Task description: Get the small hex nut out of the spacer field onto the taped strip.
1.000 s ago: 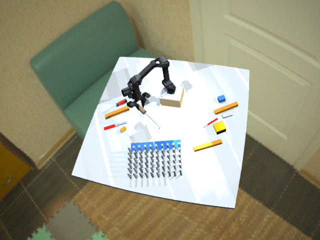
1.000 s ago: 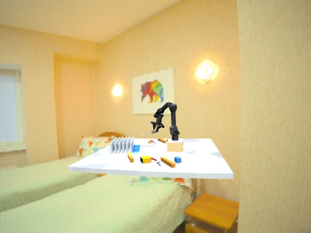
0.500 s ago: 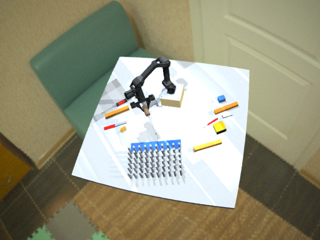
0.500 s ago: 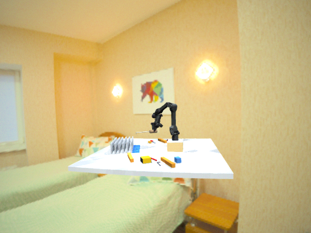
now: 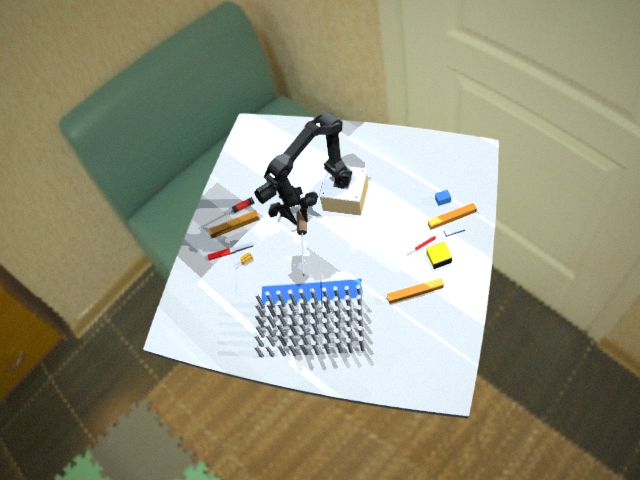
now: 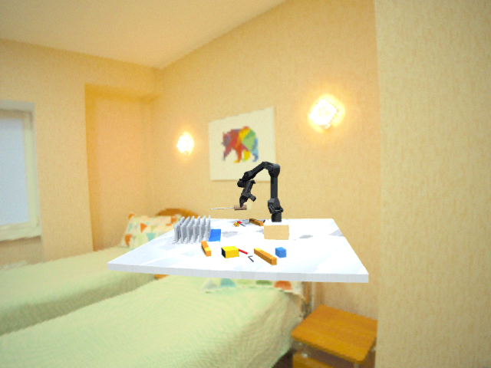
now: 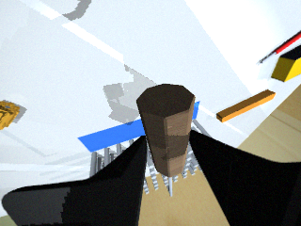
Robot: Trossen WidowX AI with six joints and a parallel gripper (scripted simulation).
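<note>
My gripper tip is now 18 cm short of the taped strip, 6 cm to the right of it and 19 cm above it. Also, from my gripper tip: thin metal rod tool: 10 cm ahead, 3 cm to the left, 1 cm below; then yellow block: 6 cm behind, 51 cm to the left, 17 cm below; then hex key: 18 cm behind, 54 cm to the left, 19 cm below.
</note>
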